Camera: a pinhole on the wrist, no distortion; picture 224 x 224 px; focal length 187.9 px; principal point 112.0 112.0 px. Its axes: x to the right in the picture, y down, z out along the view. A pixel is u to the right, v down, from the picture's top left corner.
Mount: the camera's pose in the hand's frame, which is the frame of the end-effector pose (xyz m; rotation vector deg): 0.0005 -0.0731 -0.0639 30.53 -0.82 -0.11
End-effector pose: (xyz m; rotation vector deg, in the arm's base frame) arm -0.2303 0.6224 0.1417 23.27 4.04 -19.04
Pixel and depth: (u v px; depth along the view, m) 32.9 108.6 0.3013
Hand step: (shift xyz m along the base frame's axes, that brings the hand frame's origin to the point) -0.1991 -0.2359 0.1062
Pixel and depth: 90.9 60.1 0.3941
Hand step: -0.1675 -0.3902 0.0700
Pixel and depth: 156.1 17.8 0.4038
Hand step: -0.0649 -0.4921 -0.0152
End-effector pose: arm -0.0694 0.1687 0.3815 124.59 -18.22 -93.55
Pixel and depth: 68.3 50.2 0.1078
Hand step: -0.0268 0.1502 -0.0505
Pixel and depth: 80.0 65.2 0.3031
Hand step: -0.1838 0.2552 -0.1196
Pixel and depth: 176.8 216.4 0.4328
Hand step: -0.3767 -0.0590 -0.2647
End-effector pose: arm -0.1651 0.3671 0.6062 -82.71 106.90 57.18
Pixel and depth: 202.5 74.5 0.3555
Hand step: 0.2624 0.0394 -0.3171
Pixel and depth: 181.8 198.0 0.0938
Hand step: 0.0725 0.0026 -0.0669
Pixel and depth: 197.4 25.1 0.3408
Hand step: 0.3316 -0.0085 -0.2868
